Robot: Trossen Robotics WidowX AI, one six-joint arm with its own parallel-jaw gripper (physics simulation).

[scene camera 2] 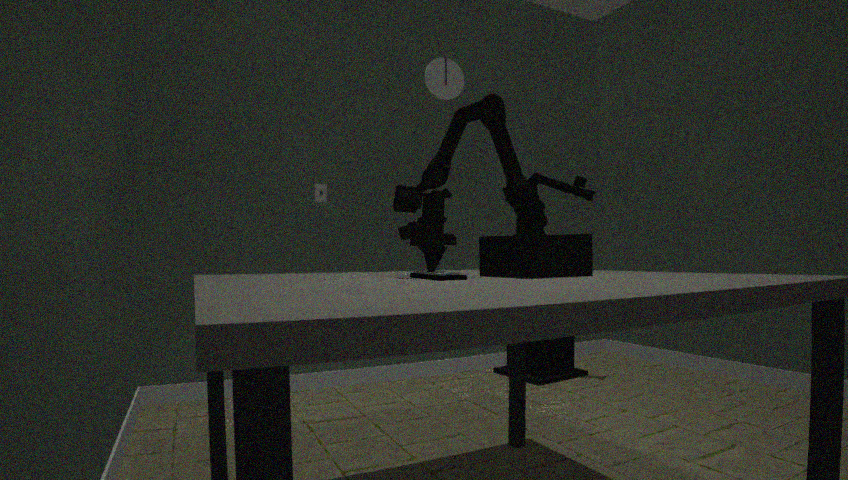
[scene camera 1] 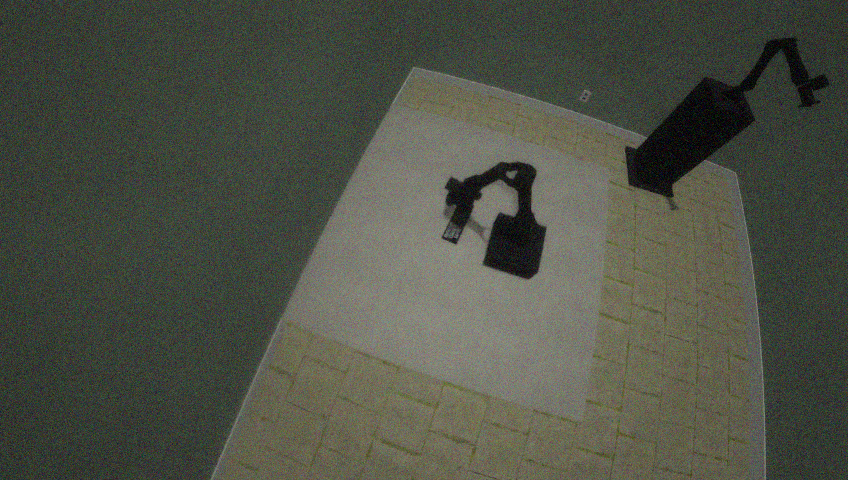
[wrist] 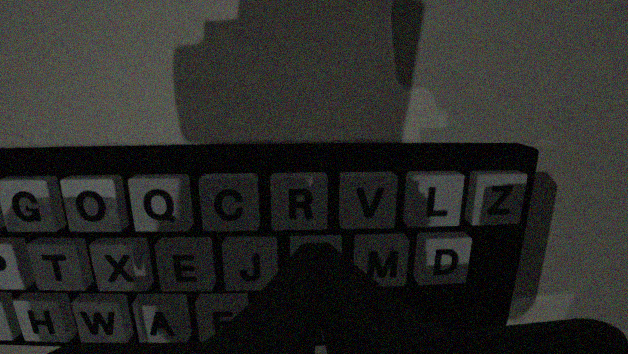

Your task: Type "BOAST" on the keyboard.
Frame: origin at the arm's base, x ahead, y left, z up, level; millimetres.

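Seen in the pictures: gripper, between the fingertips: (scene camera 1: 461,214) (wrist: 315,255); arm's base, origin of its link: (scene camera 2: 529,235) (scene camera 1: 521,235).
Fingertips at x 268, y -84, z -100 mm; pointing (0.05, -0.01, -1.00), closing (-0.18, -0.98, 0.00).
Observation:
Pixels of each thing's top centre, then the offset from my fingertips to it. Level surfaces: height alone.
- black keyboard, centre of its top: (wrist: 200,268) (scene camera 2: 436,272) (scene camera 1: 458,220) 6 mm ahead, 36 mm left, 5 mm up
- O key, centre of its top: (wrist: 90,206) 32 mm ahead, 62 mm left, 5 mm up
- T key, centre of its top: (wrist: 55,268) 15 mm ahead, 81 mm left, 5 mm up
- white table, height of its surface: 11 mm down
The black keyboard (scene camera 1: 450,236) (scene camera 2: 453,277) (wrist: 492,265) lies on the table, with pale lettered keys. In the wrist view, the O key (wrist: 91,202) is in the upper row at the left, the T key (wrist: 54,265) in the middle row at the left, and the A key (wrist: 162,321) in the lower row. No key lettered S or B can be read there. My gripper (scene camera 2: 432,270) (wrist: 315,255) is shut and empty, pointing down. Its tips cover most of the key between J and M, hiding its letter. Whether they touch it is unclear.
The white table (scene camera 1: 416,309) (scene camera 2: 309,294) carries my arm's dark base box (scene camera 1: 514,246) (scene camera 2: 535,255). A second dark arm on a tall pedestal (scene camera 1: 690,133) stands off the table. My arm's shadow falls behind the keyboard in the wrist view.

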